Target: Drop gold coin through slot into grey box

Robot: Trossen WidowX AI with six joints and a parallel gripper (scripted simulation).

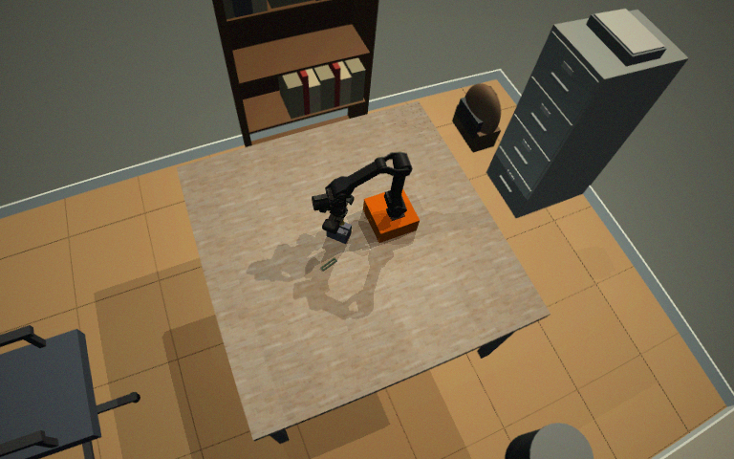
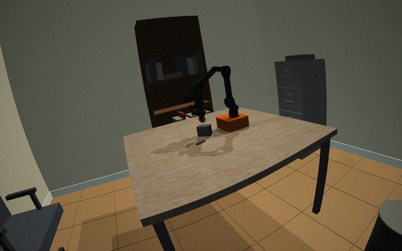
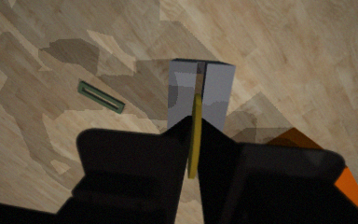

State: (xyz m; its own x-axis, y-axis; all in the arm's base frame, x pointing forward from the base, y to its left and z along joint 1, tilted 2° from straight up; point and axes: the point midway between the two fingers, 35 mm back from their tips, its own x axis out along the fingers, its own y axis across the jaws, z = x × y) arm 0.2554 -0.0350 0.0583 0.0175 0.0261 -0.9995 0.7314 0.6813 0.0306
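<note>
My gripper tip is 2 cm below the gold coin.
</note>
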